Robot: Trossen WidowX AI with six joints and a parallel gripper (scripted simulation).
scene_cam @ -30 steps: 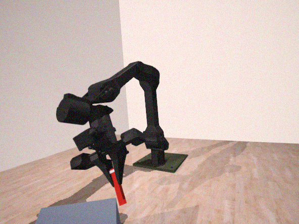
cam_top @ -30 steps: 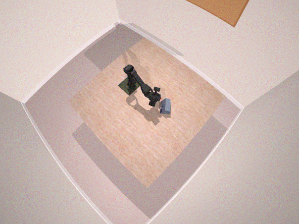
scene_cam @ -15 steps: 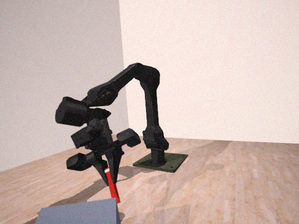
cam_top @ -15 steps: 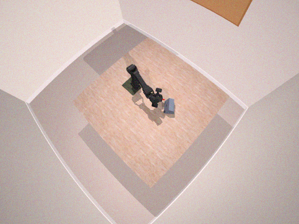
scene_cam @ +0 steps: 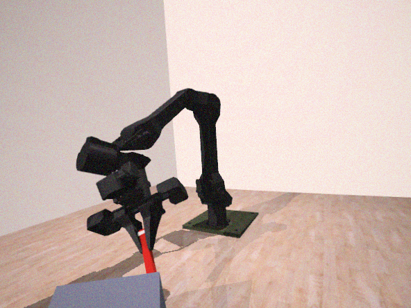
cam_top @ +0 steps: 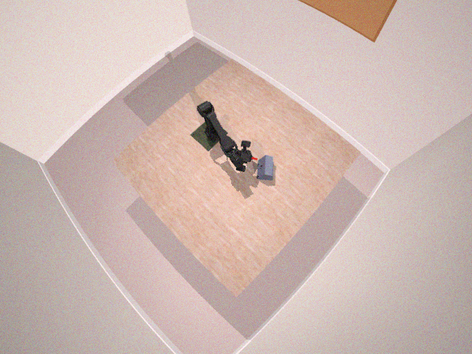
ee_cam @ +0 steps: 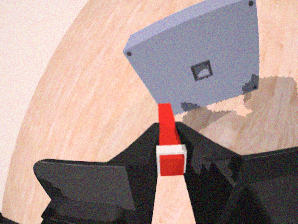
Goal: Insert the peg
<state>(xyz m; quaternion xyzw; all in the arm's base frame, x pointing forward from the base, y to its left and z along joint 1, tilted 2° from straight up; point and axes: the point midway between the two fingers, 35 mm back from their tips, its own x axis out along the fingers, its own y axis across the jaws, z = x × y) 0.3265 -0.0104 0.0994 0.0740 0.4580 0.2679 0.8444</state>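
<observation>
Right now the sloped panel is 90 mm ahead of my gripper tip, 50 mm below it and 10 mm to the left of it. Also, from my gripper tip: peg: 10 mm to the right, 10 mm behind, 10 mm above.
</observation>
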